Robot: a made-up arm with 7 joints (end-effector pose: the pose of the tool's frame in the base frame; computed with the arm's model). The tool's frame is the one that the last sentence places.
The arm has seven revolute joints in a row. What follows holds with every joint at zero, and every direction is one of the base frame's.
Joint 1 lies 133.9 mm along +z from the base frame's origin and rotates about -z.
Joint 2 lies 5.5 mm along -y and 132.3 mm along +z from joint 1 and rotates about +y.
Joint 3 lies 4.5 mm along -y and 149.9 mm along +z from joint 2 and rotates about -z.
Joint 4 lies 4.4 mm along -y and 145.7 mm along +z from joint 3 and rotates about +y.
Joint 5 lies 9.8 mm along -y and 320.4 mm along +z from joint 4 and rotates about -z.
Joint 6 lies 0.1 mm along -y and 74.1 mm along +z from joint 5 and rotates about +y.
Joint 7 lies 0.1 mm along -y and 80.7 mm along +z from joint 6 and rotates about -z.
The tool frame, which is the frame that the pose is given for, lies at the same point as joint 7; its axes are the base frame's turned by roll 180, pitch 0 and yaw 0 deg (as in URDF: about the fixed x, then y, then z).
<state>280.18 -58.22 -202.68 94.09 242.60 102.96 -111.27</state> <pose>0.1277 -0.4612 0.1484 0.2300 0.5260 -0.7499 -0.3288</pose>
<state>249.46 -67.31 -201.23 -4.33 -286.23 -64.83 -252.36</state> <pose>0.2644 -0.5833 0.6087 0.3694 -0.1821 -0.9013 0.1343</pose>
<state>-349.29 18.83 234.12 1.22 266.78 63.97 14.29</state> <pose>0.1759 -0.0738 0.9691 0.3576 -0.0636 0.9042 0.2249</pose>
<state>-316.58 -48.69 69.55 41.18 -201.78 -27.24 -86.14</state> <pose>-0.5061 0.0357 0.7652 0.3553 -0.1888 0.8783 0.2582</pose>
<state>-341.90 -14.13 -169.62 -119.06 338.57 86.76 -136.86</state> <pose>0.2787 -0.1902 0.5204 0.1840 -0.7754 0.5758 0.1829</pose>
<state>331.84 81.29 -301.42 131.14 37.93 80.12 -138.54</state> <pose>0.1213 -0.2416 0.1792 0.4333 -0.2109 0.8698 0.1063</pose>
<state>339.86 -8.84 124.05 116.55 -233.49 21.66 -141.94</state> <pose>-0.1480 -0.4200 0.3251 0.7551 -0.3520 0.4572 0.3112</pose>
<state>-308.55 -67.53 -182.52 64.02 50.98 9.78 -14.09</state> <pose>-0.3911 0.4844 0.0578 0.9210 0.2782 0.2313 -0.1445</pose>
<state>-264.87 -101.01 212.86 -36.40 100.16 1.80 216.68</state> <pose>-0.0850 0.7227 0.3786 0.4159 0.4564 0.6854 -0.3859</pose>
